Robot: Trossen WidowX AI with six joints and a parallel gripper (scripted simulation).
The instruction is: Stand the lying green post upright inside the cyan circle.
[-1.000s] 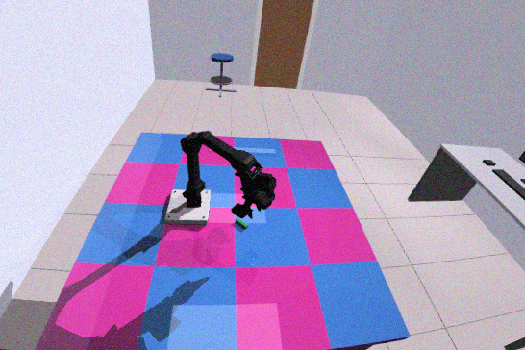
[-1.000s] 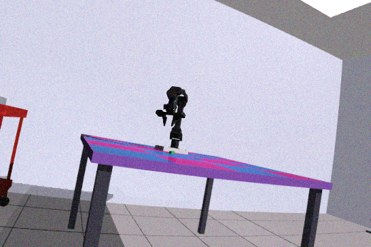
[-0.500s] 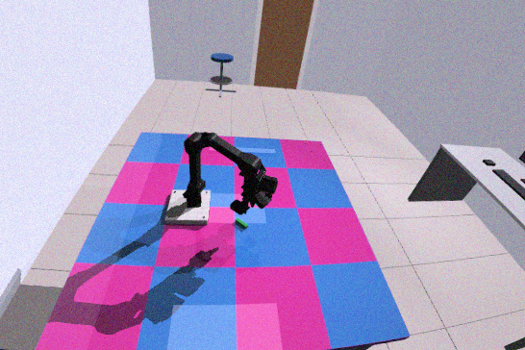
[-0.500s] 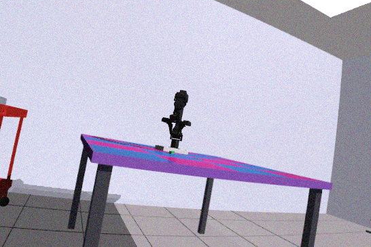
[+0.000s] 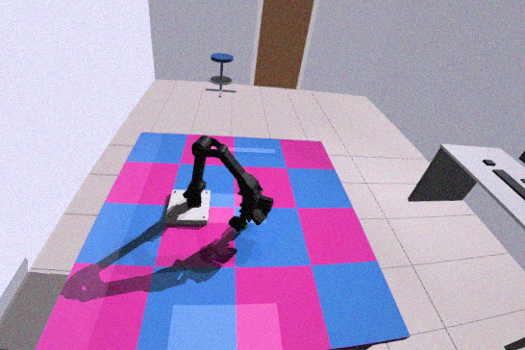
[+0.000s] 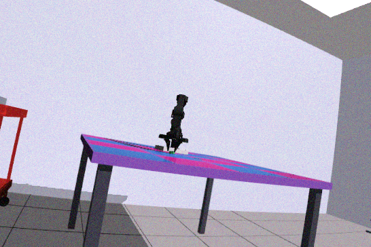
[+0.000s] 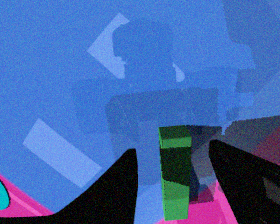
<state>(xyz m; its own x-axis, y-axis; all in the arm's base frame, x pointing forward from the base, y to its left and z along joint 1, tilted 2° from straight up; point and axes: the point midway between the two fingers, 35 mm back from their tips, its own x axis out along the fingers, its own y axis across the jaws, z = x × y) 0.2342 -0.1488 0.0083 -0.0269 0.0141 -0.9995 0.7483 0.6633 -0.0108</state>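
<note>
Right now my gripper tip is 14 cm to the right of the cyan circle, 10 cm short of it and 1 cm above it. The rest, counted from my gripper tip: green post 2 cm to the left, 2 cm behind.
</note>
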